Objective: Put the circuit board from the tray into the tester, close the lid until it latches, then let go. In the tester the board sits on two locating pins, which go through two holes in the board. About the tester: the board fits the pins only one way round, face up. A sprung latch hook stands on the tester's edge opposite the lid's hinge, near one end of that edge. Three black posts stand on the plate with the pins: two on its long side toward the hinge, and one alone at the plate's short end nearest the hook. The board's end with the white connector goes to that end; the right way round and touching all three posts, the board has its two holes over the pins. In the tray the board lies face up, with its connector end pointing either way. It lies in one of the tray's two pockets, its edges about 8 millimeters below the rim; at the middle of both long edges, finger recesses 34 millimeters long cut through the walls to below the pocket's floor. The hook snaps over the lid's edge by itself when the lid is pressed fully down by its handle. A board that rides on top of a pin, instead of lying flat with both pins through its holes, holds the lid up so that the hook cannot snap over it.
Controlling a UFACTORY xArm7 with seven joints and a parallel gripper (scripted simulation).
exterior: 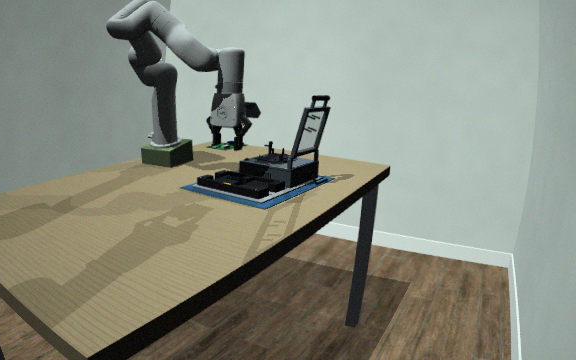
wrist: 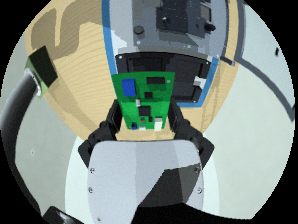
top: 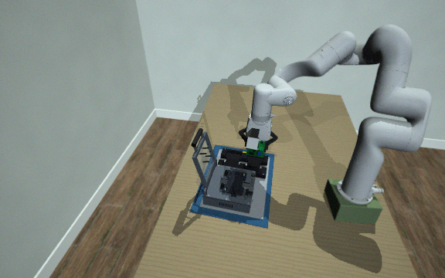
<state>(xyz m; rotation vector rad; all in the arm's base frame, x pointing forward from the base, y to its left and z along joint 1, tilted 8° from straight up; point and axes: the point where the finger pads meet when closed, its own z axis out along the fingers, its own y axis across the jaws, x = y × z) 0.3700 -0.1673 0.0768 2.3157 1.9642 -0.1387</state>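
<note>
Right now the green circuit board is right at my hand. From my hand the other things lie so: lid (210 mm ahead, 140 mm to the left, 60 mm above); then tester plate (90 mm ahead, 160 mm to the left, 50 mm below).
</note>
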